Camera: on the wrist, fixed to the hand. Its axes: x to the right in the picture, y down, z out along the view.
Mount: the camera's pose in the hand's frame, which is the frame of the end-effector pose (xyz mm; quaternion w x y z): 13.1 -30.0 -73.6 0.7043 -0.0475 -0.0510 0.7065
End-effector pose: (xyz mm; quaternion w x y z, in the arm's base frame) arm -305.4 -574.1 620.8 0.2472 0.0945 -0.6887 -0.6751
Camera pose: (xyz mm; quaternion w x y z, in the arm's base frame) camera -288.3 -647.3 591.8 0.6204 -0.4661 -0.5323 -0.3383
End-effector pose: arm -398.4 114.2 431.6 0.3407 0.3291 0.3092 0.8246
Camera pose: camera -450.3 120.5 370.3 0.3112 -0.4761 0.0713 -0.8194
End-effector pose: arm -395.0 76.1 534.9 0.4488 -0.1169 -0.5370 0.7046
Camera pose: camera -339.7 134.6 535.8 0.2147 0.4471 0.3520 -0.7938
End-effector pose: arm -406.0 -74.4 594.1 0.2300 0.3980 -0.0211 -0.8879
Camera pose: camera -372.6 -42.5 528.1 0.8071 0.2092 -0.2656 -0.4841
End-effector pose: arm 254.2 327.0 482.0 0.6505 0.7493 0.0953 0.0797
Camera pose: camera 247.8 404.9 462.6 0.4423 0.5682 -0.4992 0.4820
